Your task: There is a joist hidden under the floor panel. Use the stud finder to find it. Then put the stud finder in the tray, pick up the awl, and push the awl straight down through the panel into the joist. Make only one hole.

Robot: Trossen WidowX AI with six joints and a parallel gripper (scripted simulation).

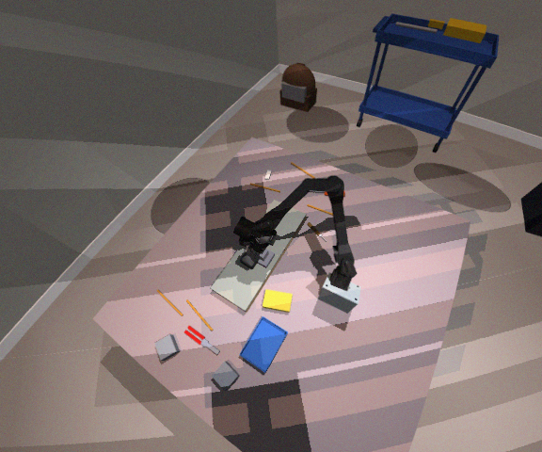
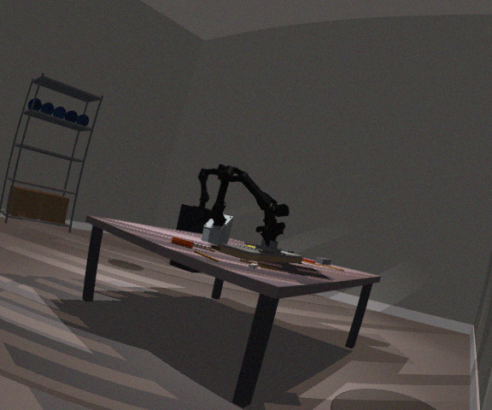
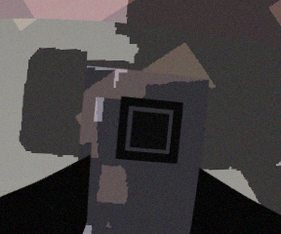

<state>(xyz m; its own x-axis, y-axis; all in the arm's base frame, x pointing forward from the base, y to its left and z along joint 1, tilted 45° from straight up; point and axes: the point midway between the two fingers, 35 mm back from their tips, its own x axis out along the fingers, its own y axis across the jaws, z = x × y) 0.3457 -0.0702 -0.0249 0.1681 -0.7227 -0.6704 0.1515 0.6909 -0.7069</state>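
The blue tray is 320 mm to the left of my gripper tip, 170 mm behind it and 50 mm below it. From my gripper tip the other things lie so: yellow block: 160 mm behind, 150 mm to the left, 50 mm below; then awl: 220 mm behind, 210 mm to the right, 60 mm below; then stud finder: 20 mm above, 10 mm ahead.
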